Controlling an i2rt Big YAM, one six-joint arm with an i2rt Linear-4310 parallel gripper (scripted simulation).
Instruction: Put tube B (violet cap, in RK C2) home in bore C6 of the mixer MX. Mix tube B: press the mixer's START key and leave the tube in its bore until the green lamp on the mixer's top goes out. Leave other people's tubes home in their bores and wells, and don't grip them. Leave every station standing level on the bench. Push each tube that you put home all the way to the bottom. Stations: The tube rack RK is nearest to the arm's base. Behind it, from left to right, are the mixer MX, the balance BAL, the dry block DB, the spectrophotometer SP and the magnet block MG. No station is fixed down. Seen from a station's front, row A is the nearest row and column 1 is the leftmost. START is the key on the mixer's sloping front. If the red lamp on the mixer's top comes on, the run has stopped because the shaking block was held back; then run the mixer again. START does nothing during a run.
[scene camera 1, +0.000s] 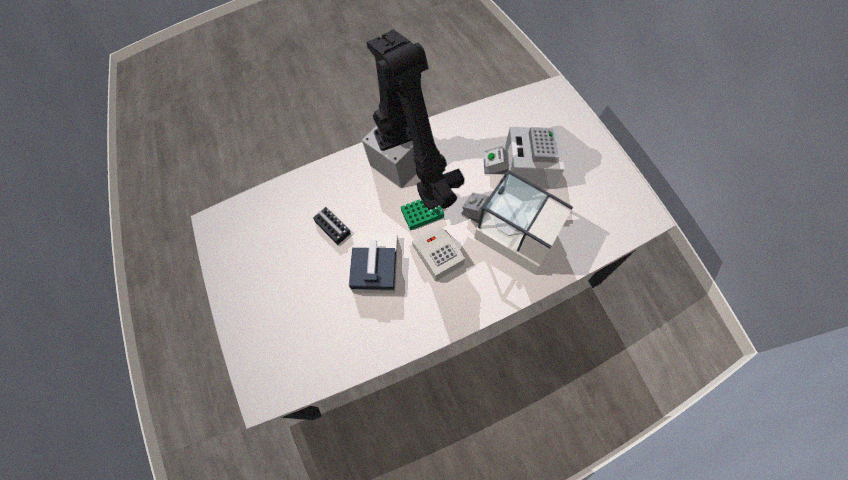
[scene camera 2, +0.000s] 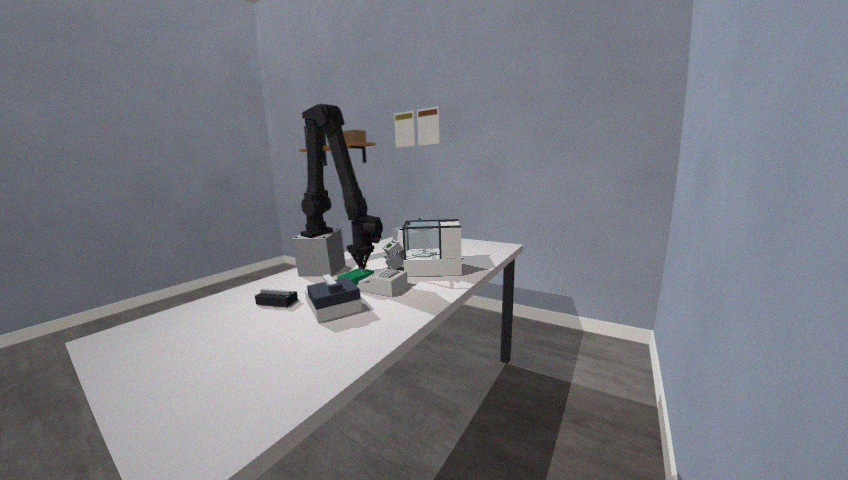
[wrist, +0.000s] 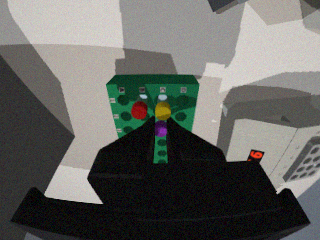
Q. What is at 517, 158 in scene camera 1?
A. A mixer MX.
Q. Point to a green tube rack RK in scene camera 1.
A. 412, 213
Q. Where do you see a dry block DB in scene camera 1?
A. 441, 256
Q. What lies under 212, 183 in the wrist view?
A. The gripper.
